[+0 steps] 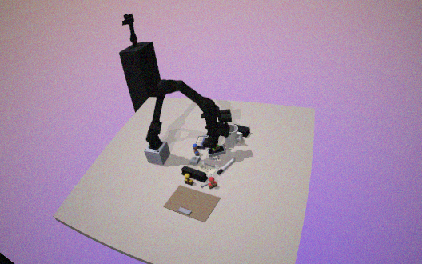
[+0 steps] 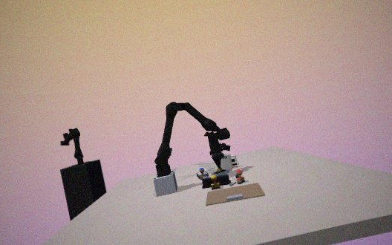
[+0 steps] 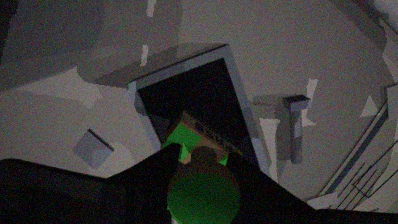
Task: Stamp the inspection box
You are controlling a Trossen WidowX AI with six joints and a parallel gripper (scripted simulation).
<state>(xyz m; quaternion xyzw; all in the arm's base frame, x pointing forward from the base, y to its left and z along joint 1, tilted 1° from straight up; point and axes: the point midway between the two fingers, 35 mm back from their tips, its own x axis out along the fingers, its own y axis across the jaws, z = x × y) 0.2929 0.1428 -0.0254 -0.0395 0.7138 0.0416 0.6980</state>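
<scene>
Right now my gripper tip is right at the green-knobbed stamp. Also, from my gripper tip: white mug: 6 cm ahead, 11 cm to the left; blue-topped stamp: 10 cm behind, 5 cm to the right, 2 cm below; black ink pad: 3 cm below.
</scene>
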